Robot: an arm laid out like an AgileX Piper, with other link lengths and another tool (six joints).
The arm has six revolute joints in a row. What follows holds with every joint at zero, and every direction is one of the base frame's. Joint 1 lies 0.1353 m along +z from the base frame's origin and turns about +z. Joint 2 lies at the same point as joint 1 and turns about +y. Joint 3 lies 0.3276 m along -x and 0.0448 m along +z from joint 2 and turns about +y. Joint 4 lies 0.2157 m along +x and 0.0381 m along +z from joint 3 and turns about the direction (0.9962, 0, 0.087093). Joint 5 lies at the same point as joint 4 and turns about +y. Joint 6 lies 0.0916 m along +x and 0.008 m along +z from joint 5 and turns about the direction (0.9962, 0, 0.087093). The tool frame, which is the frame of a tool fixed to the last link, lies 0.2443 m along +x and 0.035 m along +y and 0.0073 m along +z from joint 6; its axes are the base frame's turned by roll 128.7, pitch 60.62 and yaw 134.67 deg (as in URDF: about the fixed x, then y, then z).
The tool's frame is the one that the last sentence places.
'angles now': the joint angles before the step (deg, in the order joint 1, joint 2, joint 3, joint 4, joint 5, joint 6). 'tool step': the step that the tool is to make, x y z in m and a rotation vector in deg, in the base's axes. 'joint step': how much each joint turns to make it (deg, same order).
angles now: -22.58, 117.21, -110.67, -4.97, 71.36, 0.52
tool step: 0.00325, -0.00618, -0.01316, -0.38, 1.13, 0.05
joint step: -0.01, 2.21, -1.08, -0.78, -0.23, -0.01
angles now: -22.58, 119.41, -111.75, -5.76, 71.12, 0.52
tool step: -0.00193, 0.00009, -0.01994, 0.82, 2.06, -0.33
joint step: 0.00, 2.38, -0.14, -0.12, 0.01, 0.35
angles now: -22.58, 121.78, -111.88, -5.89, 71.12, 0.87
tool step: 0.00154, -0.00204, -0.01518, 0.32, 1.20, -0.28
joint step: 0.00, 2.14, -0.65, -0.25, -0.24, 0.34
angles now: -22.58, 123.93, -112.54, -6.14, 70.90, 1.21
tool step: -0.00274, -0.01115, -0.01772, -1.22, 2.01, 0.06
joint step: -0.05, 2.39, -0.53, -1.97, -0.46, 0.21
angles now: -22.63, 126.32, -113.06, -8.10, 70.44, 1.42
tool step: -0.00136, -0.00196, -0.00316, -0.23, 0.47, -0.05
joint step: 0.00, 0.39, -0.03, -0.42, 0.00, 0.11
